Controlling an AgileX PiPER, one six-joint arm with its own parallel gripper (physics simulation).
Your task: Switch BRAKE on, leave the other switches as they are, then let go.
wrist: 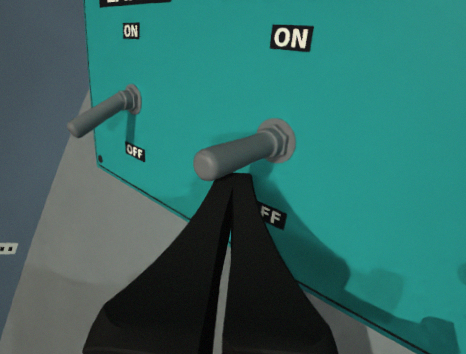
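Note:
A grey toggle switch (237,152) stands out from the teal panel (375,125) near the middle of the wrist view, between an ON label (292,38) above and a partly covered OFF label (272,216) below. Its lever points toward the camera, angled slightly down. No name label shows for it, so I cannot tell from this view that it is BRAKE. My gripper (233,190) is shut and empty, with its black fingertips right under the lever, seemingly touching its underside.
A second grey toggle switch (102,112) stands at the left, its lever tilted down toward its own OFF label (135,151). A cut-off name label (135,2) sits above it. The panel's lower edge slopes down to the right behind the fingers.

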